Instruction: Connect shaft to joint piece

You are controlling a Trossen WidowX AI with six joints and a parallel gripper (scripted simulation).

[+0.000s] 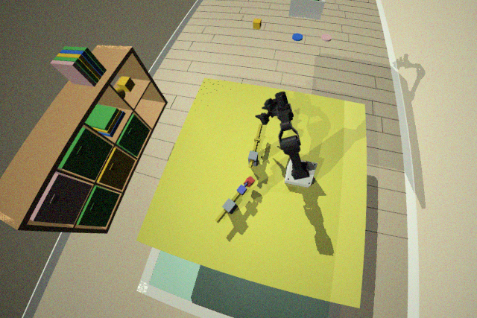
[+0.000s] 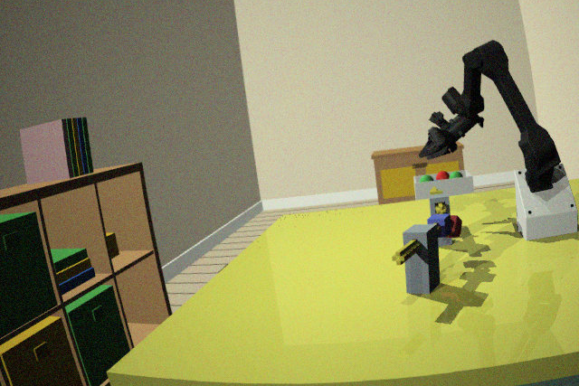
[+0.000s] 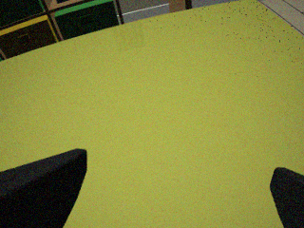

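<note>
My gripper tip is now 41 cm to the right of the red joint piece, 12 cm above it and 1 cm past it.
</note>
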